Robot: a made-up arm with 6 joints.
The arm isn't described. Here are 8 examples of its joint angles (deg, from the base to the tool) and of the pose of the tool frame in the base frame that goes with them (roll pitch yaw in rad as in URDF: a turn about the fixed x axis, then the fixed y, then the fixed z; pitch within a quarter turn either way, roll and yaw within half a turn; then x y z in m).
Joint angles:
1: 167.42 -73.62 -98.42 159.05 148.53 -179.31
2: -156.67 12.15 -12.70 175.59 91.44 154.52
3: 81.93 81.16 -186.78 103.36 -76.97 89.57
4: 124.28 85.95 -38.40 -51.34 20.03 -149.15
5: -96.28 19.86 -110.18 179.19 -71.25 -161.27
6: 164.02 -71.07 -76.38 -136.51 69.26 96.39
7: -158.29 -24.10 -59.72 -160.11 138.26 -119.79
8: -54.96 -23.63 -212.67 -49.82 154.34 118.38
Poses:
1: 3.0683 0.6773 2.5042 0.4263 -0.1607 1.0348
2: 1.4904 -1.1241 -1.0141 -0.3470 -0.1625 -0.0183
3: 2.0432 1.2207 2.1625 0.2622 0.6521 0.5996
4: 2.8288 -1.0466 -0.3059 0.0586 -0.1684 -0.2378
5: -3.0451 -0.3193 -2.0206 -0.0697 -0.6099 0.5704
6: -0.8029 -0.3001 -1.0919 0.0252 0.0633 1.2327
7: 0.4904 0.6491 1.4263 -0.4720 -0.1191 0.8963
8: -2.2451 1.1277 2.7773 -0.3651 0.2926 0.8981
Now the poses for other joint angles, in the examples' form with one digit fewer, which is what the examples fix.
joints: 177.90 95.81 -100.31 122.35 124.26 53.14
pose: 0.789 0.562 -1.040 -0.521 -0.142 -0.211
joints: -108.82 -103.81 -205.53 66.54 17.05 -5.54
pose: 2.234 0.578 2.898 0.173 0.703 -0.188
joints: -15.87 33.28 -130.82 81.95 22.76 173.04
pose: 1.500 0.301 1.667 0.838 -0.290 0.813
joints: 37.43 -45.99 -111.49 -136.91 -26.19 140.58
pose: 0.297 -0.741 -2.475 0.003 0.150 1.192
